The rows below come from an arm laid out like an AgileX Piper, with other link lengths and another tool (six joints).
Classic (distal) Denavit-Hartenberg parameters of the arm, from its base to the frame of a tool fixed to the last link. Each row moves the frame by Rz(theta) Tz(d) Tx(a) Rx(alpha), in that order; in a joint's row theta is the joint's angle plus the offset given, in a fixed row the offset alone. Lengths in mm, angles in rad.
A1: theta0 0  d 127.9  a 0  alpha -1.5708
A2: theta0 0.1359  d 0  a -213.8  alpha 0
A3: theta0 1.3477  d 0  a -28.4  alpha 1.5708
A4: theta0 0  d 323.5  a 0  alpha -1.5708
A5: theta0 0  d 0  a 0  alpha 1.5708
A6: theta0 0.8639  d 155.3  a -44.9  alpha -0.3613
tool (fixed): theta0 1.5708  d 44.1  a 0  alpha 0
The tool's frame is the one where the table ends.
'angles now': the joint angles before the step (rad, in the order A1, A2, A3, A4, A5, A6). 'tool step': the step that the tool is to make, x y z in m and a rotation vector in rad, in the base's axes. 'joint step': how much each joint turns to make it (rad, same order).
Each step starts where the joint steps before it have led.
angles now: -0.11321, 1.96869, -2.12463, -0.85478, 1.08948, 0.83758
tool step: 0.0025, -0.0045, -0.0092, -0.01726, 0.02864, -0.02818
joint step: -0.00003, 0.03929, -0.02276, -0.02992, 0.02373, 0.00782
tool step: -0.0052, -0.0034, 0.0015, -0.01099, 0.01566, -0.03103
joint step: -0.00010, 0.00956, -0.01620, -0.01974, 0.03435, 0.00077
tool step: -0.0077, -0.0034, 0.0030, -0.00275, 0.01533, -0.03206
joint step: -0.00192, 0.00105, -0.01363, -0.00965, 0.03916, -0.00474
